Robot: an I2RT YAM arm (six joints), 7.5 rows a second.
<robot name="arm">
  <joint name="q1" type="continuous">
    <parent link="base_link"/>
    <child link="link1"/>
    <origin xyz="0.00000 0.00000 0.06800"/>
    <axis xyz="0 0 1"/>
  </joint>
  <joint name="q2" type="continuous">
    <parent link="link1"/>
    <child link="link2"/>
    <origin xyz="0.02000 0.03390 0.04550"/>
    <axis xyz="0 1 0"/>
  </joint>
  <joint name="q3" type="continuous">
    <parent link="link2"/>
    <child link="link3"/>
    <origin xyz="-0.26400 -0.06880 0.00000"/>
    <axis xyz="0 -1 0"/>
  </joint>
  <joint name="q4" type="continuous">
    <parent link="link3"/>
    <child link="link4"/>
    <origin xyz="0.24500 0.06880 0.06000"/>
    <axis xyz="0 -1 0"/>
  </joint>
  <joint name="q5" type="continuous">
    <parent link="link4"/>
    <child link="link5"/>
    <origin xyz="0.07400 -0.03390 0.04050"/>
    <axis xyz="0 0 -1"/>
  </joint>
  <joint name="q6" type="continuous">
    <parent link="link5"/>
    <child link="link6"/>
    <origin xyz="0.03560 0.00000 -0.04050"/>
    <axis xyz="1 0 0"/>
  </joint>
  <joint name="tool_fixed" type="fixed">
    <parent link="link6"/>
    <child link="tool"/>
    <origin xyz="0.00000 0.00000 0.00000" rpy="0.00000 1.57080 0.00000"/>
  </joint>
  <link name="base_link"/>
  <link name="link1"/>
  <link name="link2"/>
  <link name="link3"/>
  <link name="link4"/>
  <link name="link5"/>
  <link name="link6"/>
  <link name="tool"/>
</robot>
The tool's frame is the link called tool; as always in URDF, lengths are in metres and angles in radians. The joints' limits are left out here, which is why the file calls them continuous.
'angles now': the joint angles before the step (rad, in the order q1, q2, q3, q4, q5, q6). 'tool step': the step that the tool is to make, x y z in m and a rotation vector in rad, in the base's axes. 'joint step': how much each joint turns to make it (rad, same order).
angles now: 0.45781 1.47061 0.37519 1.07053 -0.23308 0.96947
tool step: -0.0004 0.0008 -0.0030 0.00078 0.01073 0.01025
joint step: 0.00229 0.01112 -0.00357 0.00667 -0.00811 0.00537
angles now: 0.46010 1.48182 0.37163 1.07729 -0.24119 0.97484
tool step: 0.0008 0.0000 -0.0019 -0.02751 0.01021 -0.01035
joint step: 0.00015 -0.00147 0.00446 -0.03200 0.01141 -0.02017
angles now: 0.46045 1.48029 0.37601 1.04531 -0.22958 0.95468
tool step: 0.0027 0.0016 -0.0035 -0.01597 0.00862 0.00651
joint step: 0.00014 0.02193 0.00914 -0.00461 -0.00565 -0.01118
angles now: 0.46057 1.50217 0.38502 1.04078 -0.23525 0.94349
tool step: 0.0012 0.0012 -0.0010 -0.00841 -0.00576 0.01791
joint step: -0.00020 0.01152 0.00500 0.00509 -0.01728 -0.01181
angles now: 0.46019 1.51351 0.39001 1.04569 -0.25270 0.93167
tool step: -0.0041 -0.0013 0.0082 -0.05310 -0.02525 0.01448
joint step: 0.00142 -0.06508 0.00413 -0.08588 -0.00795 -0.06172
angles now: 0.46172 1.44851 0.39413 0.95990 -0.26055 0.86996
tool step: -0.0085 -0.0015 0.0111 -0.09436 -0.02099 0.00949
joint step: 0.01104 -0.10642 0.00909 -0.16343 0.01262 -0.09594
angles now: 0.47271 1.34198 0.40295 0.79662 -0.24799 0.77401
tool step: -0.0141 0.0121 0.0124 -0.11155 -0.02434 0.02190
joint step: 0.07763 -0.09416 0.02973 -0.17841 0.07335 -0.10044
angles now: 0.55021 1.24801 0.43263 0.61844 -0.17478 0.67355
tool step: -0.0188 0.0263 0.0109 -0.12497 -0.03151 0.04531
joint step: 0.14378 -0.04292 0.05357 -0.15465 0.12273 -0.09543
